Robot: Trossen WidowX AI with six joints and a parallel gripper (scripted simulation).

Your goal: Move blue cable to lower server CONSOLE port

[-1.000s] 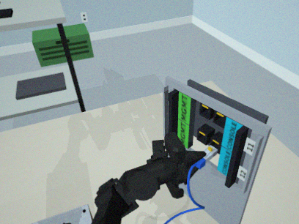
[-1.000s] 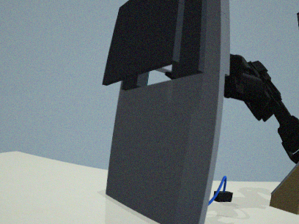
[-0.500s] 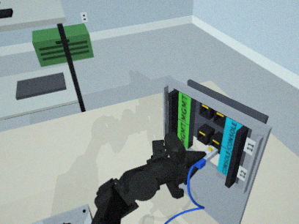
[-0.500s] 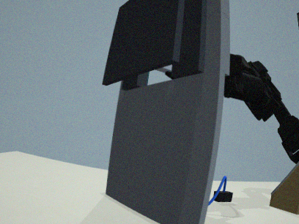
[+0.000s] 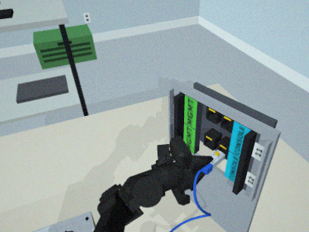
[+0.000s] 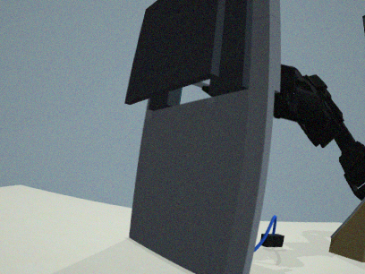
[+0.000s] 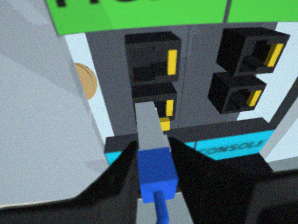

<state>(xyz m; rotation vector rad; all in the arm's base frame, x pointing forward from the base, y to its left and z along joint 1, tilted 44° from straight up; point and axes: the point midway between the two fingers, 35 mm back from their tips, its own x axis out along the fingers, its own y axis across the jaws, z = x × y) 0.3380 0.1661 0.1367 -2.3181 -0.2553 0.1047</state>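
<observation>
My gripper tip is now right at the blue plug. The rest, counted from my gripper tip: small black block 250 mm below, 200 mm behind, 150 mm to the right.
</observation>
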